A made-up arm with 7 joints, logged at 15 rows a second.
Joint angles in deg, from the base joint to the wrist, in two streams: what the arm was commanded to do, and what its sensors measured. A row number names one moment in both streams.
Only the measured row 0 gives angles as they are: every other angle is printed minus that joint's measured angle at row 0.
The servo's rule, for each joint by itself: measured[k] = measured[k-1] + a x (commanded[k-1-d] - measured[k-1]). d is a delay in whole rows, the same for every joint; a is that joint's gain. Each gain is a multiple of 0.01, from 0.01 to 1. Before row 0 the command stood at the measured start. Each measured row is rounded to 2 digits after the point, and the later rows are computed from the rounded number. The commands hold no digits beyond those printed.
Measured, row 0: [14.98, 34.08, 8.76, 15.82, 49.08, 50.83, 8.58]
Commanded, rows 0 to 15: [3.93, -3.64, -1.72, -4.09, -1.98, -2.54, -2.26]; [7.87, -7.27, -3.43, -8.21, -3.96, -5.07, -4.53]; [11.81, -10.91, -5.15, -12.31, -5.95, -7.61, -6.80]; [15.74, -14.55, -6.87, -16.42, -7.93, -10.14, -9.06]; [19.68, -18.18, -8.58, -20.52, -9.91, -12.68, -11.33]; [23.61, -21.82, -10.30, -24.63, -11.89, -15.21, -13.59]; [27.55, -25.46, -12.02, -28.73, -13.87, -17.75, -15.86]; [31.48, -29.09, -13.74, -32.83, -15.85, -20.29, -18.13]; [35.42, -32.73, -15.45, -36.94, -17.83, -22.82, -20.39]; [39.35, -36.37, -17.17, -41.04, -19.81, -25.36, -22.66]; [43.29, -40.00, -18.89, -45.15, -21.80, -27.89, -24.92]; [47.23, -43.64, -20.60, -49.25, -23.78, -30.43, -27.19]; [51.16, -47.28, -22.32, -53.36, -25.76, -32.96, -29.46]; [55.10, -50.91, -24.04, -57.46, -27.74, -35.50, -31.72]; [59.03, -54.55, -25.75, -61.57, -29.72, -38.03, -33.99]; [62.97, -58.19, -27.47, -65.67, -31.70, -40.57, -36.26]
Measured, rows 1 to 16: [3.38, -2.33, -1.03, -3.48, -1.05, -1.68, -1.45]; [7.24, -5.49, -2.47, -7.50, -2.59, -3.92, -3.42]; [11.17, -8.96, -4.08, -11.59, -4.37, -6.36, -5.58]; [15.10, -12.54, -5.75, -15.70, -6.26, -8.85, -7.81]; [19.04, -16.15, -7.45, -19.80, -8.19, -11.38, -10.06]; [22.97, -19.78, -9.16, -23.91, -10.15, -13.91, -12.32]; [26.91, -23.42, -10.88, -28.01, -12.12, -16.44, -14.59]; [30.84, -27.05, -12.60, -32.11, -14.10, -18.98, -16.86]; [34.78, -30.69, -14.31, -36.22, -16.08, -21.51, -19.12]; [38.71, -34.33, -16.03, -40.32, -18.06, -24.05, -21.39]; [42.65, -37.96, -17.75, -44.43, -20.04, -26.58, -23.65]; [46.59, -41.60, -19.46, -48.53, -22.02, -29.12, -25.92]; [50.52, -45.24, -21.18, -52.64, -24.00, -31.65, -28.19]; [54.46, -48.87, -22.90, -56.74, -25.98, -34.19, -30.45]; [58.39, -52.51, -24.61, -60.85, -27.96, -36.72, -32.72]; [62.33, -56.15, -26.33, -64.95, -29.94, -39.26, -34.99]
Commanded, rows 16 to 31: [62.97, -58.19, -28.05, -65.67, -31.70, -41.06, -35.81]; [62.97, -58.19, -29.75, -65.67, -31.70, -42.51, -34.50]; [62.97, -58.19, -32.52, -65.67, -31.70, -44.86, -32.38]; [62.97, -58.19, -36.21, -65.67, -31.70, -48.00, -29.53]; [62.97, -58.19, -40.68, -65.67, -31.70, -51.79, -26.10]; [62.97, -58.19, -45.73, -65.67, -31.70, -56.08, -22.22]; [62.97, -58.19, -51.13, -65.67, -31.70, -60.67, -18.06]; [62.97, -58.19, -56.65, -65.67, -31.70, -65.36, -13.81]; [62.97, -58.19, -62.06, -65.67, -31.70, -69.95, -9.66]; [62.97, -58.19, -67.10, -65.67, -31.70, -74.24, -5.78]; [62.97, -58.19, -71.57, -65.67, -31.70, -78.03, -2.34]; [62.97, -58.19, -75.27, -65.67, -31.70, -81.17, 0.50]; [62.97, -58.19, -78.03, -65.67, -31.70, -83.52, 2.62]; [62.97, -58.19, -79.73, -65.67, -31.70, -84.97, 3.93]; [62.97, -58.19, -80.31, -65.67, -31.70, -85.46, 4.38]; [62.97, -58.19, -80.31, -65.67, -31.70, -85.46, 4.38]
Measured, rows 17 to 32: [62.88, -57.46, -27.36, -65.56, -30.87, -40.45, -35.51]; [62.96, -57.93, -28.79, -65.65, -31.31, -41.81, -34.86]; [62.97, -58.10, -31.03, -65.67, -31.52, -43.82, -33.27]; [62.97, -58.16, -34.14, -65.67, -31.62, -46.58, -30.88]; [62.97, -58.18, -38.06, -65.67, -31.66, -50.02, -27.82]; [62.97, -58.19, -42.66, -65.67, -31.68, -54.02, -24.24]; [62.97, -58.19, -47.74, -65.67, -31.69, -58.41, -20.28]; [62.97, -58.19, -53.09, -65.67, -31.70, -63.00, -16.14]; [62.97, -58.19, -58.47, -65.67, -31.70, -67.59, -11.99]; [62.97, -58.19, -63.65, -65.67, -31.70, -71.98, -8.02]; [62.97, -58.19, -68.40, -65.67, -31.70, -75.97, -4.38]; [62.97, -58.19, -72.52, -65.67, -31.70, -79.40, -1.26]; [62.97, -58.19, -75.83, -65.67, -31.70, -82.12, 1.22]; [62.97, -58.19, -78.17, -65.67, -31.70, -84.00, 2.95]; [62.97, -58.19, -79.45, -65.67, -31.70, -84.96, 3.87]; [62.97, -58.19, -79.97, -65.67, -31.70, -85.29, 4.20]
